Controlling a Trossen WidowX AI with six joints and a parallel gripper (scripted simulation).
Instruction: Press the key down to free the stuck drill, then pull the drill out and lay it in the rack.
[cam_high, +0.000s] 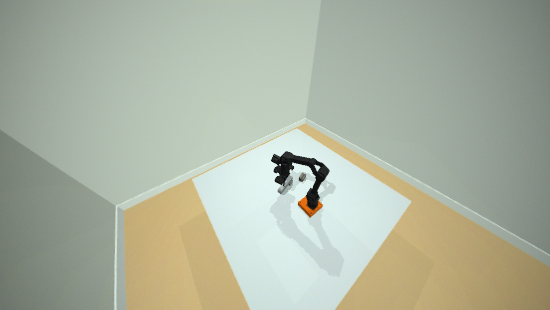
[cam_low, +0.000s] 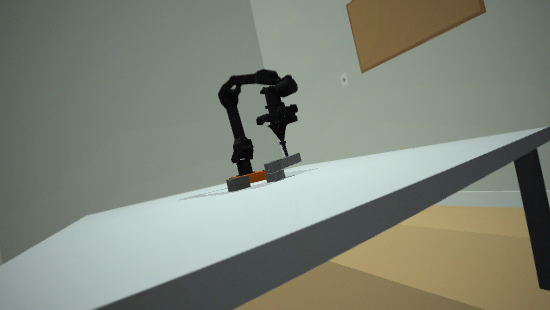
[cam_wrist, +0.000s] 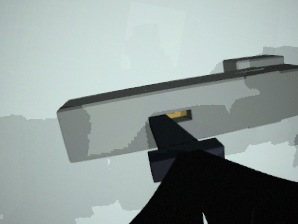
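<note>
My gripper tip is 10 mm short of the drill, 50 mm to the left of it and 80 mm above it. Round my gripper tip: rack (50 mm behind, 200 mm to the right, 120 mm below).
</note>
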